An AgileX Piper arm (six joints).
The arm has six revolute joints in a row. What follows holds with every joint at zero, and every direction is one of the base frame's. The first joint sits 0.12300 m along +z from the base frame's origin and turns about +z. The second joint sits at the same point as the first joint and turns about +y. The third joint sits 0.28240 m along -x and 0.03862 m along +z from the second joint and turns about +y. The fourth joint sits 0.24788 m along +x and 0.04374 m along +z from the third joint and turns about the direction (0.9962, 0, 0.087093). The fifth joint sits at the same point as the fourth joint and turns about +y. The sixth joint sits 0.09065 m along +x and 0.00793 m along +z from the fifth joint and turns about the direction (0.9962, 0, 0.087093). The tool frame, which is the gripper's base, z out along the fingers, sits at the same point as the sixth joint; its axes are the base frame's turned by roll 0.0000, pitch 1.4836 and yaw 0.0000 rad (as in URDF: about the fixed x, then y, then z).
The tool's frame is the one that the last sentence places.
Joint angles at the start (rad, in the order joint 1, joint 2, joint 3, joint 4, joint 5, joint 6): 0.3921 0.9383 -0.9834 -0.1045 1.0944 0.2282
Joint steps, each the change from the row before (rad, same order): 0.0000 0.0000 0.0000 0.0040 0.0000 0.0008; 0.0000 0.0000 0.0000 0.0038 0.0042 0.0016; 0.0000 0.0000 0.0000 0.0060 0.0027 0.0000; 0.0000 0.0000 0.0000 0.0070 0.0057 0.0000; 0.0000 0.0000 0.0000 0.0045 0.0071 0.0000; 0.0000 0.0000 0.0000 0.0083 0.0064 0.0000; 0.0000 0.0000 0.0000 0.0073 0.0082 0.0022; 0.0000 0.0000 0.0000 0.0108 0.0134 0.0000; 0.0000 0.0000 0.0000 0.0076 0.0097 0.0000; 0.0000 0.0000 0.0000 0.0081 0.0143 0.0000; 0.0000 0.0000 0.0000 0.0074 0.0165 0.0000
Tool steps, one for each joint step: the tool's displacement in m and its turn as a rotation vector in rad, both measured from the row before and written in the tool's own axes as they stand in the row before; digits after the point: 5 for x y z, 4 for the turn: 0.00007 0.00032 0.00000 -0.0035 0.0008 0.0026; 0.00044 0.00021 0.00000 -0.0023 0.0049 0.0033; 0.00035 0.00042 0.00000 -0.0046 0.0039 0.0027; 0.00063 0.00044 0.00000 -0.0048 0.0070 0.0031; 0.00071 0.00021 0.00000 -0.0023 0.0078 0.0020; 0.00072 0.00053 0.00000 -0.0058 0.0079 0.0036; 0.00086 0.00041 0.00000 -0.0045 0.0095 0.0054; 0.00139 0.00059 -0.00001 -0.0064 0.0153 0.0046; 0.00100 0.00041 -0.00001 -0.0045 0.0110 0.0031; 0.00142 0.00036 -0.00001 -0.0039 0.0156 0.0032; 0.00160 0.00026 -0.00001 -0.0028 0.0176 0.0029
